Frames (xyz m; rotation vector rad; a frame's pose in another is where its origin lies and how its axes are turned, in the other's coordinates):
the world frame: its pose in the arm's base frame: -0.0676 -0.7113 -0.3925 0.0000 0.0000 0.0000
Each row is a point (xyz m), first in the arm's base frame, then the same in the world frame.
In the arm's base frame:
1: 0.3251 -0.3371 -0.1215
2: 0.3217 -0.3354 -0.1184
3: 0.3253 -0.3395 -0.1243
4: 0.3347 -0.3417 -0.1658
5: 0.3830 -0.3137 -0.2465
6: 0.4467 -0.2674 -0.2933
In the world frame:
1: 0.3927 0.3742 0.2710
2: 0.3893 0.3759 0.2741
3: 0.3929 0.3718 0.2682
4: 0.4023 0.3696 0.2267
5: 0.4506 0.3976 0.1460
6: 0.5143 0.4439 0.0992

